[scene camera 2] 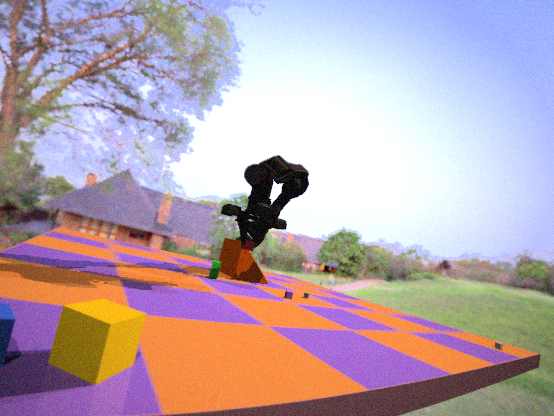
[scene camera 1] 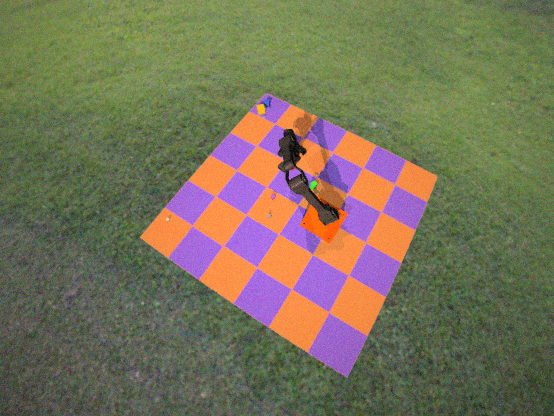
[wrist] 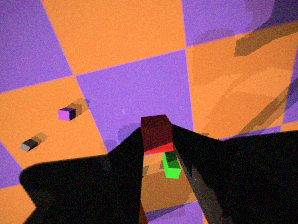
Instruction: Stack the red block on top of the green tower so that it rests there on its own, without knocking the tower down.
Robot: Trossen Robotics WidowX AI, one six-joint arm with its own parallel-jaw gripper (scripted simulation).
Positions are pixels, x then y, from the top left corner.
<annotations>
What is the gripper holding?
A red block.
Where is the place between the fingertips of the gripper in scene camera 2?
247,247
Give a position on a yellow cube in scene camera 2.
At 94,340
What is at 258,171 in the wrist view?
The gripper.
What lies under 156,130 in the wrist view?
A red block.
</annotations>
